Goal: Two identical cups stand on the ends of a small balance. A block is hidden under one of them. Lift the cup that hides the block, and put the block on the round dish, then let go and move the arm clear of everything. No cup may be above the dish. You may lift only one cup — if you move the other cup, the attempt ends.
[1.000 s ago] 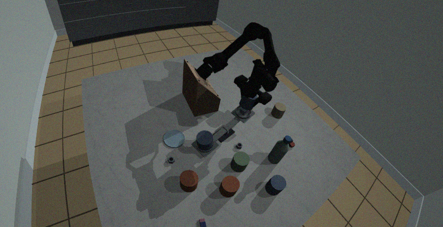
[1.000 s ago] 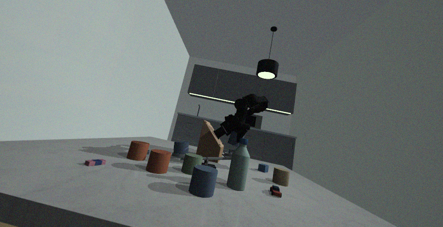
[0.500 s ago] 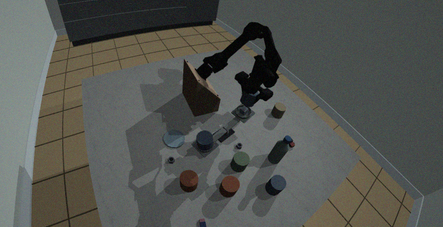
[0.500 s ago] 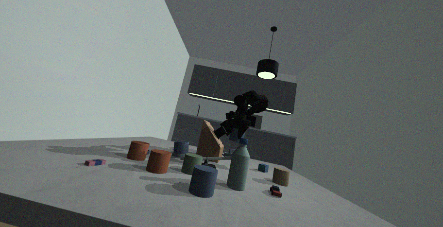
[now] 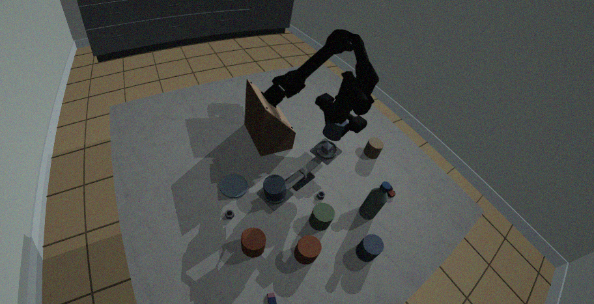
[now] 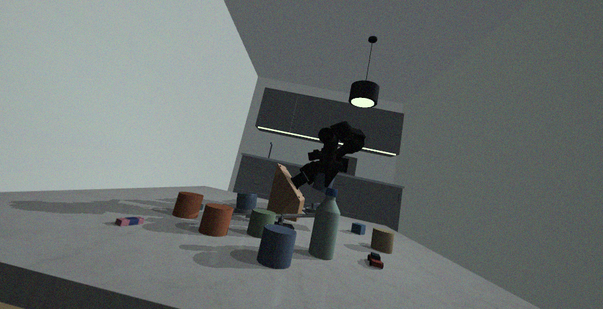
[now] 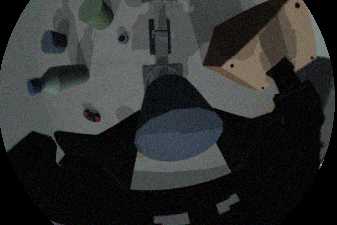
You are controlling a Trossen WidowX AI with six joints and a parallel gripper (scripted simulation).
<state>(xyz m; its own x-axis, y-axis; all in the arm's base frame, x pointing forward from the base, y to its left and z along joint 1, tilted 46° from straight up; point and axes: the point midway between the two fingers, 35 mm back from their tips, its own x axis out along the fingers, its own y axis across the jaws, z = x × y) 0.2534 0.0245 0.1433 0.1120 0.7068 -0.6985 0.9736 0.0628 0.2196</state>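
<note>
The grey-blue block lies 1 cm to the right of my gripper tip and 8 cm below it. Also, from my gripper tip: small balance 3 cm ahead, 13 cm to the right, 15 cm below; green bottle 27 cm ahead, 6 cm below; tan cylinder 5 cm ahead, 22 cm to the left, 13 cm below.
</note>
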